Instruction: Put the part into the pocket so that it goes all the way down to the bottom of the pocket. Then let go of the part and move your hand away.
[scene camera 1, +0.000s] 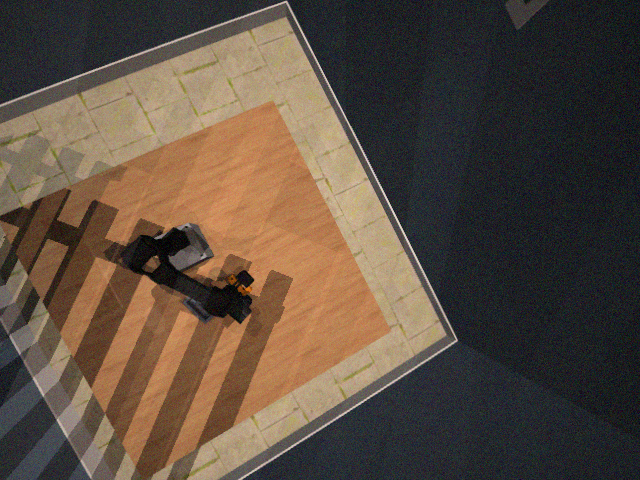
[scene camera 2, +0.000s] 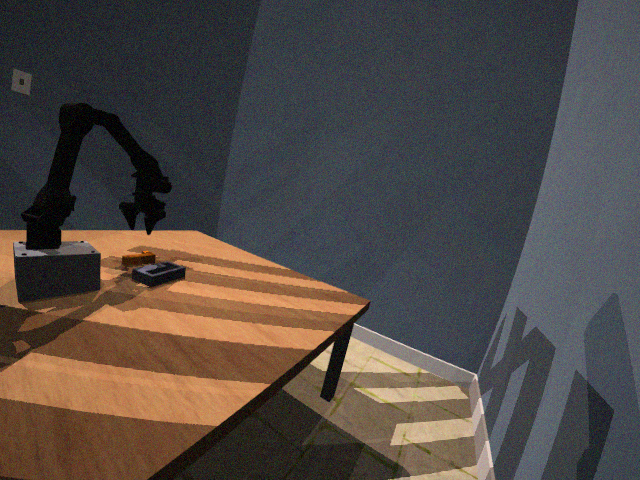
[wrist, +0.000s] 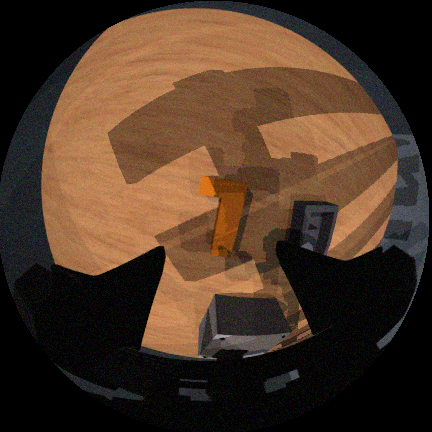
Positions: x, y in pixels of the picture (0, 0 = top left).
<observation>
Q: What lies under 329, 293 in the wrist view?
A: My gripper.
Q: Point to an orange L-shaped block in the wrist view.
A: At 231, 194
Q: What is my gripper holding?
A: Nothing.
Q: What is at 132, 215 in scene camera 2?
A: My gripper.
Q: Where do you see a dark grey pocket block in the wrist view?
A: At 312, 223
</observation>
